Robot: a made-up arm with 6 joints.
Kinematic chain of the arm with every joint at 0, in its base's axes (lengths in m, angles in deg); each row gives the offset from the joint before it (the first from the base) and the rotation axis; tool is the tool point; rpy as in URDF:
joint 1: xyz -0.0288 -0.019 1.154 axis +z
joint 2: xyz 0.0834 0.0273 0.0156 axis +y
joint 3: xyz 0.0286 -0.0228 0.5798 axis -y
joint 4: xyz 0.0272 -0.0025 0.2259 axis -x
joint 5: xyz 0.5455 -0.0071 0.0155 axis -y
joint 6: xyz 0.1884 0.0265 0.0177 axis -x
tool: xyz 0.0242 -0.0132 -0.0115 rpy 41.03 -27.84 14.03
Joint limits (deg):
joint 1: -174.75..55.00
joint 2: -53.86..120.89
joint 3: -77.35..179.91
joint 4: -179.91..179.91
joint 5: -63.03..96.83
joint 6: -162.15..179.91
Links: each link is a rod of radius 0.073 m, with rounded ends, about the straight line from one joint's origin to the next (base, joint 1, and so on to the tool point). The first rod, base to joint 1, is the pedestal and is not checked.
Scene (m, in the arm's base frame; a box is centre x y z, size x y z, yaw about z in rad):
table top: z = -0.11
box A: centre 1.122 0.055 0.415 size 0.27 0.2 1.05 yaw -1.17
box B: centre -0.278 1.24 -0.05 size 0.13 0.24 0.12 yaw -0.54
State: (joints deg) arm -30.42 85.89 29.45 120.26 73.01 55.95
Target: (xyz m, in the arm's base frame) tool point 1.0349 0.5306 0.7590
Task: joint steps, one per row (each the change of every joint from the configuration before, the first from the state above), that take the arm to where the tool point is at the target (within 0.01 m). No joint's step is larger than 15 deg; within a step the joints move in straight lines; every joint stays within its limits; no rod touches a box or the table.
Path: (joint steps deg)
1: 12.74 -11.27 4.69 -8.31 -3.60 6.98
2: 12.75 -11.27 4.69 -8.31 -3.59 6.98
3: 12.74 -11.27 4.68 -8.31 -3.60 6.98
4: 3.22 12.03 -1.92 5.43 1.44 -7.18
5: 3.22 12.04 -1.93 5.43 1.44 -7.18
6: 3.22 12.03 -1.93 5.44 1.43 -7.18

